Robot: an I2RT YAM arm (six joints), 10 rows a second.
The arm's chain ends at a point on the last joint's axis. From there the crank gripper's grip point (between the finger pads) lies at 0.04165 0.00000 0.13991 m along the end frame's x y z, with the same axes.
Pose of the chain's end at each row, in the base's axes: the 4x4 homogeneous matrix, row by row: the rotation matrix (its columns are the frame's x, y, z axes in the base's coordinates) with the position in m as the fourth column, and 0 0 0 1 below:
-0.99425, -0.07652, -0.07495, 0.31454; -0.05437, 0.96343, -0.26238, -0.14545; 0.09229, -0.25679, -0.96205, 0.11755; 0, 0, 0, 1
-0.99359, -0.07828, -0.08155, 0.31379; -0.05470, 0.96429, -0.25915, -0.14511; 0.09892, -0.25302, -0.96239, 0.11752; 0, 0, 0, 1
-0.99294, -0.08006, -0.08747, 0.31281; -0.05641, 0.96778, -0.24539, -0.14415; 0.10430, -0.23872, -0.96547, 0.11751; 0, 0, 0, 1
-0.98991, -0.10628, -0.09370, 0.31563; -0.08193, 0.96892, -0.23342, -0.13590; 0.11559, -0.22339, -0.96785, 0.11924; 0, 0, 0, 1
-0.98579, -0.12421, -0.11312, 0.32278; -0.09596, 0.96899, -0.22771, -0.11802; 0.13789, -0.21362, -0.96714, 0.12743; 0, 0, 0, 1
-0.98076, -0.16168, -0.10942, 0.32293; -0.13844, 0.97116, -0.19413, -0.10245; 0.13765, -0.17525, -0.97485, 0.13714; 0, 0, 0, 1
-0.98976, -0.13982, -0.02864, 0.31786; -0.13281, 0.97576, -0.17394, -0.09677; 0.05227, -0.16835, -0.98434, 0.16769; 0, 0, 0, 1
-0.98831, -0.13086, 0.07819, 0.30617; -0.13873, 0.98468, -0.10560, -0.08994; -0.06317, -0.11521, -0.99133, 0.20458; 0, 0, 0, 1
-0.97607, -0.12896, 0.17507, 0.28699; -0.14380, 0.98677, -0.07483, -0.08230; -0.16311, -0.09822, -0.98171, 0.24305; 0, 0, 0, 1
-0.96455, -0.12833, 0.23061, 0.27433; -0.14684, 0.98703, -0.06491, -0.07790; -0.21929, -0.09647, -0.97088, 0.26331; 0, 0, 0, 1
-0.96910, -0.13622, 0.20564, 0.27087; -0.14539, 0.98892, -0.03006, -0.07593; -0.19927, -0.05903, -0.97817, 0.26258; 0, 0, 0, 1
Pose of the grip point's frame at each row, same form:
-0.99425, -0.07652, -0.07495, 0.26264; -0.05437, 0.96343, -0.26238, -0.18442; 0.09229, -0.25679, -0.96205, -0.01321; 0, 0, 0, 1
-0.99359, -0.07828, -0.08155, 0.26100; -0.05470, 0.96429, -0.25915, -0.18365; 0.09892, -0.25302, -0.96239, -0.01301; 0, 0, 0, 1
-0.99294, -0.08006, -0.08747, 0.25922; -0.05641, 0.96778, -0.24539, -0.18083; 0.10430, -0.23872, -0.96547, -0.01322; 0, 0, 0, 1
-0.98991, -0.10628, -0.09370, 0.26129; -0.08193, 0.96892, -0.23342, -0.17197; 0.11559, -0.22339, -0.96785, -0.01136; 0, 0, 0, 1
-0.98579, -0.12421, -0.11312, 0.26590; -0.09596, 0.96899, -0.22771, -0.15388; 0.13789, -0.21362, -0.96714, -0.00214; 0, 0, 0, 1
-0.98076, -0.16168, -0.10942, 0.26677; -0.13844, 0.97116, -0.19413, -0.13538; 0.13765, -0.17525, -0.97485, 0.00648; 0, 0, 0, 1
-0.98976, -0.13982, -0.02864, 0.27263; -0.13281, 0.97576, -0.17394, -0.12664; 0.05227, -0.16835, -0.98434, 0.03215; 0, 0, 0, 1
-0.98831, -0.13086, 0.07819, 0.27595; -0.13873, 0.98468, -0.10560, -0.11049; -0.06317, -0.11521, -0.99133, 0.06325; 0, 0, 0, 1
-0.97607, -0.12896, 0.17507, 0.27083; -0.14380, 0.98677, -0.07483, -0.09876; -0.16311, -0.09822, -0.98171, 0.09891; 0, 0, 0, 1
-0.96455, -0.12833, 0.23061, 0.26642; -0.14684, 0.98703, -0.06491, -0.09310; -0.21929, -0.09647, -0.97088, 0.11834; 0, 0, 0, 1
-0.96910, -0.13622, 0.20564, 0.25928; -0.14539, 0.98892, -0.03006, -0.08619; -0.19927, -0.05903, -0.97817, 0.11742; 0, 0, 0, 1

